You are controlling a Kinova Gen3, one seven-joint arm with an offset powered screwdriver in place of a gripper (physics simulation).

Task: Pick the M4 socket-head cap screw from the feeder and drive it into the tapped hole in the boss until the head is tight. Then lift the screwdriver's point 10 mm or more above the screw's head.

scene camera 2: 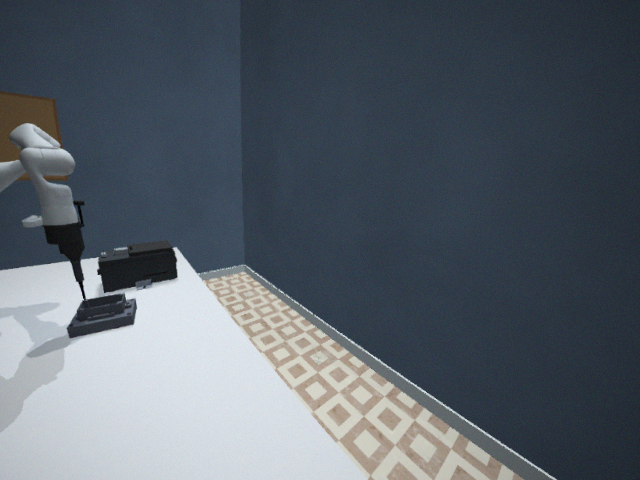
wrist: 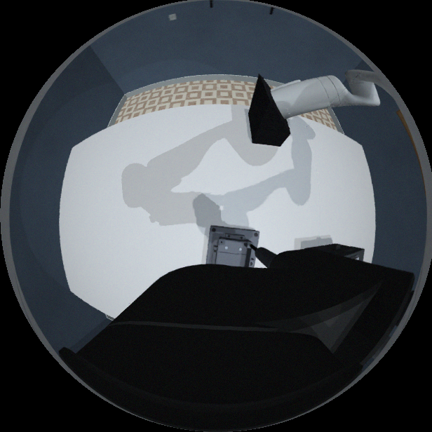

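My screwdriver (scene camera 2: 83,298) (wrist: 251,245) points down, slightly tilted, with its thin tip at the raised part of the dark fixture (scene camera 2: 102,324) (wrist: 214,231). In the wrist view the tip is by the upper right corner of that raised part. Whether it touches, and whether a screw is on the tip, is too small to tell. The boss, its tapped hole and the screw cannot be made out. The black feeder (scene camera 2: 139,271) (wrist: 345,248) stands behind the fixture in the scene view and at the right in the wrist view, partly hidden by the tool body.
The white table (scene camera 2: 196,387) (wrist: 100,200) carries the fixture and the feeder. A small grey piece (scene camera 2: 143,283) sits at the feeder's front foot. The feeder stands near the table's edge. Tiled floor (scene camera 2: 338,374) and dark walls lie beyond.
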